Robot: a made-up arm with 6 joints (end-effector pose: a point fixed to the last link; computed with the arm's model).
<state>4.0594 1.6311 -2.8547 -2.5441 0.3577 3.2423</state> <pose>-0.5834 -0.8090 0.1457 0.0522 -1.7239 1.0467</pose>
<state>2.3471 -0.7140 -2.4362 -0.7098 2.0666 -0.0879</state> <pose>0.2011 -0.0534 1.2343 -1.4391 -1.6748 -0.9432</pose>
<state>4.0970 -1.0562 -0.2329 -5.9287 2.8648 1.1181</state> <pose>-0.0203 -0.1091 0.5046 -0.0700 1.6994 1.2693</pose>
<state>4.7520 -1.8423 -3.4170 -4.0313 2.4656 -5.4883</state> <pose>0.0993 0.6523 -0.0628 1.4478 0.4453 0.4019</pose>
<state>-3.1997 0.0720 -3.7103 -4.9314 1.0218 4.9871</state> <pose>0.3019 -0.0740 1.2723 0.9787 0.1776 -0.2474</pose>
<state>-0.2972 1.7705 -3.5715 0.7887 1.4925 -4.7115</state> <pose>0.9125 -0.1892 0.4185 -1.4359 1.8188 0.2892</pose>
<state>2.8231 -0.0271 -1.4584 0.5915 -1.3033 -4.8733</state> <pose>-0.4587 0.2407 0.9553 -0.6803 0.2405 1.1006</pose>
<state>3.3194 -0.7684 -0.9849 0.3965 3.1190 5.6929</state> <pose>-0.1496 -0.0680 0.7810 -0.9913 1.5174 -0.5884</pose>
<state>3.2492 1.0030 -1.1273 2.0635 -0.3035 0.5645</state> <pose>-0.4727 0.0696 -0.0532 -2.7519 -0.8580 -0.1063</pose>
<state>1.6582 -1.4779 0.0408 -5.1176 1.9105 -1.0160</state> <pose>-0.1608 0.1863 0.4696 -0.3275 -1.9779 0.8835</pose>
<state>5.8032 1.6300 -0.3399 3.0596 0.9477 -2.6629</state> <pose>-0.2028 0.1098 -0.0328 -2.7070 1.3451 0.5225</pose>
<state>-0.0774 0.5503 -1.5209 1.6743 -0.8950 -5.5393</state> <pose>0.6985 -0.2190 0.4601 -0.1936 2.3442 -1.3933</pose>
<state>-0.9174 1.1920 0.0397 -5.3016 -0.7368 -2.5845</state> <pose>-0.1486 -0.0287 0.0945 -2.0561 -1.2254 0.9304</pose>
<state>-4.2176 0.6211 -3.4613 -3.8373 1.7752 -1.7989</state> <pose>-0.1873 0.1474 1.2580 1.5399 -0.1137 -0.1750</pose>
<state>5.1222 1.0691 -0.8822 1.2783 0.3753 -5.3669</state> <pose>0.0986 -0.3406 -0.1634 0.3598 2.8838 0.6394</pose>
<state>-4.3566 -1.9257 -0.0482 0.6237 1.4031 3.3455</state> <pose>-0.1303 0.1644 0.5936 2.0734 -1.6428 -1.1056</pose>
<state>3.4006 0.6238 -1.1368 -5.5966 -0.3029 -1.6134</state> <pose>-0.7438 -0.1078 0.2359 1.3123 -2.0622 -0.5448</pose>
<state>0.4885 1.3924 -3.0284 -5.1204 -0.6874 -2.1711</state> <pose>0.8540 0.2862 0.5996 1.3981 0.5206 1.7622</pose>
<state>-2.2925 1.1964 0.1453 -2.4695 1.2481 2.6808</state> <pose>0.1006 0.2001 0.1360 1.5630 -2.4932 -0.9936</pose>
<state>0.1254 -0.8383 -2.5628 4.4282 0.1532 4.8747</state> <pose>-0.4809 0.0177 1.2803 0.1825 -0.2816 0.0226</pose>
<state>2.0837 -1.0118 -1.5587 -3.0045 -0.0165 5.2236</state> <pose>-0.0420 0.0455 1.1723 -0.6197 0.0397 1.1267</pose>
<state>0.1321 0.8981 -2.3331 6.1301 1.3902 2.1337</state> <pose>0.9353 0.1074 0.4833 1.7090 -2.5966 0.2428</pose>
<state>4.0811 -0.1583 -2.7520 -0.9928 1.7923 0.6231</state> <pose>-0.1658 -0.0151 1.3192 -0.5012 -1.8523 0.2069</pose>
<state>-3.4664 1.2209 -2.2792 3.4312 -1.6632 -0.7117</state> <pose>-0.6710 0.1898 0.2606 2.5156 0.4101 0.5020</pose>
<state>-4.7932 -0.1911 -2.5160 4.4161 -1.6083 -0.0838</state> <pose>-0.1126 0.1032 1.1453 2.2556 -0.7873 -2.0396</pose>
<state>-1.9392 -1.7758 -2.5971 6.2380 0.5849 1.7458</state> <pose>0.3730 0.9646 0.4857 0.2006 0.9155 2.7766</pose>
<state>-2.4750 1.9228 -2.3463 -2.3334 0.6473 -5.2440</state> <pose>-0.5403 -0.4278 -0.3563 1.8483 -1.3911 -0.8960</pose>
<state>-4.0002 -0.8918 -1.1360 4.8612 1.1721 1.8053</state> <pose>-0.1319 0.2741 1.0449 -1.5781 -0.3384 -1.0233</pose>
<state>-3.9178 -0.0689 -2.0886 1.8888 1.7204 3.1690</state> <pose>-0.4083 0.2095 1.2082 1.4516 0.1009 -0.8942</pose>
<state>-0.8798 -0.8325 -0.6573 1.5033 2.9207 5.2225</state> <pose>0.2128 -0.0569 0.7564 -1.1392 -1.0065 -0.4065</pose>
